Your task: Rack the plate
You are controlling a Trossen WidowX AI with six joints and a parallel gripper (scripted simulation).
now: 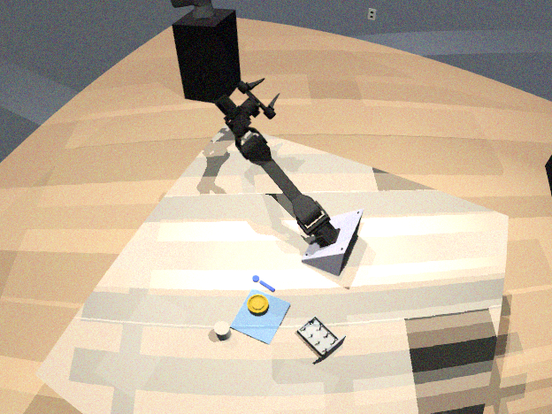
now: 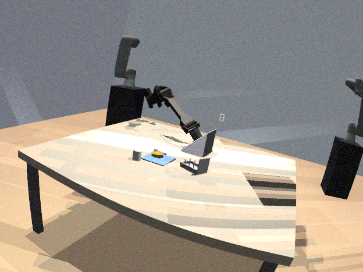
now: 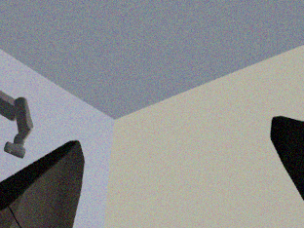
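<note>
The yellow plate lies 750 mm ahead of my gripper tip, 220 mm to the left of it and 250 mm below it. Round my gripper tip: blue mat 780 mm ahead, 240 mm to the left, 260 mm below; small white cup 870 mm ahead, 160 mm to the left, 240 mm below; grey dish rack 790 mm ahead, 430 mm to the left, 240 mm below.
</note>
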